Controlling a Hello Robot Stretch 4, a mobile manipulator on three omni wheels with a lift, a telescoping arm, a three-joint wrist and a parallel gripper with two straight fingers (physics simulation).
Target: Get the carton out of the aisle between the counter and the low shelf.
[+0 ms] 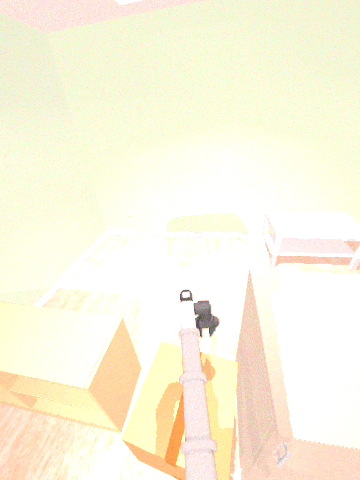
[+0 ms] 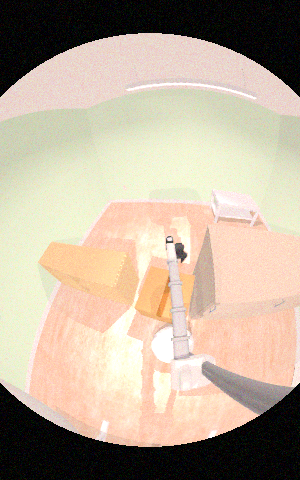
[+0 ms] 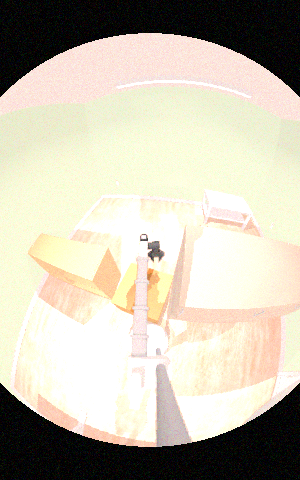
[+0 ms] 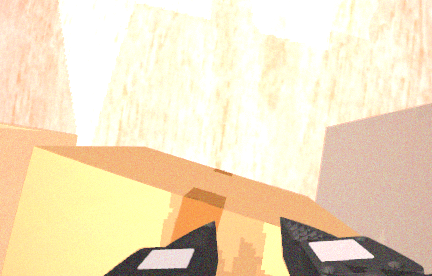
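Seen in the pictures: gripper, fingertip midpoint: (image 1: 205,335) (image 3: 155,260) (image 4: 248,239); robot's base at its link origin: (image 2: 171,343) (image 3: 147,340).
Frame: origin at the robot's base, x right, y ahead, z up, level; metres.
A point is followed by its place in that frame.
Observation:
The carton (image 1: 145,415) {z 0.380, x -0.233, y 0.437 m} (image 2: 150,292) {z 0.380, x -0.180, y 0.501 m} (image 3: 160,295) {z 0.380, x 0.126, y 0.434 m} (image 4: 100,200) {z 0.379, x -0.086, y 0.722 m}, yellow-orange with a darker tape strip, stands upright on the floor between the low shelf (image 1: 115,370) {z 0.392, x -0.417, y 0.637 m} (image 2: 90,265) {z 0.583, x -0.735, y 0.694 m} (image 3: 75,260) {z 0.584, x -0.688, y 0.668 m} (image 4: 30,155) on the left and the counter (image 1: 325,350) {z 0.883, x 0.418, y 0.411 m} (image 2: 250,270) {z 0.883, x 0.487, y 0.367 m} (image 3: 235,275) {z 0.883, x 0.563, y 0.360 m} (image 4: 375,165) {z 0.254, x 0.299, y 0.735 m} on the right. My gripper (image 1: 206,334) {z 0.518, x 0.088, y 0.720 m} (image 2: 182,260) {z 0.518, x 0.088, y 0.720 m} (image 3: 156,261) {z 0.518, x 0.088, y 0.720 m} (image 4: 248,239) {z 0.518, x 0.088, y 0.720 m} is open with nothing between its fingers. It is near the carton's far edge, right of the tape. The arm hides part of the carton; whether the carton touches either side I cannot tell.
A small white table (image 1: 310,225) {z 0.424, x 1.427, y 1.949 m} (image 2: 235,205) {z 0.409, x 1.338, y 1.777 m} (image 3: 227,200) {z 0.424, x 1.460, y 1.983 m} stands beyond the counter, at the back right. Green walls bound the room behind. My round white base (image 2: 161,345) {z 0.187, x -0.104, y -0.004 m} is close in front of the carton. The counter has handles on its near side.

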